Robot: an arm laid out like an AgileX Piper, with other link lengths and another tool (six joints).
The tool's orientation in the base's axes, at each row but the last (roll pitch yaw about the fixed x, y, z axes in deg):
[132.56 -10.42 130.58]
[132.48 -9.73 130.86]
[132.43 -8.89 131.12]
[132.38 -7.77 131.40]
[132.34 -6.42 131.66]
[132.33 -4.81 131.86]
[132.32 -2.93 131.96]
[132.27 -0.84 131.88]
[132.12 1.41 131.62]
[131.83 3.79 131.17]
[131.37 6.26 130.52]
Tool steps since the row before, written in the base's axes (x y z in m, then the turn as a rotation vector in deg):
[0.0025 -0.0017 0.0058 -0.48 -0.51 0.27]
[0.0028 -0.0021 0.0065 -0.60 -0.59 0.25]
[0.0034 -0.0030 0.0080 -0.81 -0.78 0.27]
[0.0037 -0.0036 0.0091 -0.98 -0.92 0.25]
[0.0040 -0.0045 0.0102 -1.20 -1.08 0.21]
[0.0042 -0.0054 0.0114 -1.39 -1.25 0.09]
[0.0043 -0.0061 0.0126 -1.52 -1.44 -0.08]
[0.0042 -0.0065 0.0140 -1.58 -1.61 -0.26]
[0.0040 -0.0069 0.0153 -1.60 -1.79 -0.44]
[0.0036 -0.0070 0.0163 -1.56 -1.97 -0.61]
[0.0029 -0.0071 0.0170 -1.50 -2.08 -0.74]
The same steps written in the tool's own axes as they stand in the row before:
[-0.0018 0.0051 -0.0036 -0.03 -0.27 -0.70]
[-0.0023 0.0057 -0.0042 -0.01 -0.38 -0.79]
[-0.0032 0.0067 -0.0054 -0.01 -0.55 -1.01]
[-0.0039 0.0074 -0.0063 -0.01 -0.72 -1.16]
[-0.0048 0.0080 -0.0073 0.01 -0.93 -1.33]
[-0.0058 0.0085 -0.0084 0.00 -1.19 -1.44]
[-0.0068 0.0090 -0.0094 -0.06 -1.47 -1.50]
[-0.0074 0.0096 -0.0104 -0.15 -1.71 -1.49]
[-0.0082 0.0101 -0.0113 -0.26 -1.93 -1.47]
[-0.0087 0.0105 -0.0119 -0.41 -2.12 -1.42]
[-0.0091 0.0105 -0.0125 -0.52 -2.25 -1.34]

